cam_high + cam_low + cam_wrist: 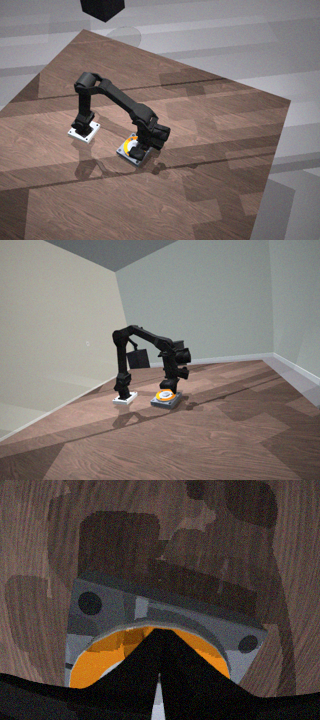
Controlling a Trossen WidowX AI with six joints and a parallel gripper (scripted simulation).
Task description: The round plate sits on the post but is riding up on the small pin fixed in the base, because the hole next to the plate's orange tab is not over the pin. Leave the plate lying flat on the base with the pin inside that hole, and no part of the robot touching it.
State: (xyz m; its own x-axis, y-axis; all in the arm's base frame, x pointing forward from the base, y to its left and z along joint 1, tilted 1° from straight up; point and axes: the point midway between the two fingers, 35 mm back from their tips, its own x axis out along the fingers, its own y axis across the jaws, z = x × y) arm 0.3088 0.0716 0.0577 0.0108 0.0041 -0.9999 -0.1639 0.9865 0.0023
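Now: gripper tip 5 cm past the square grey base, 2 cm above it and 1 cm to the left of it.
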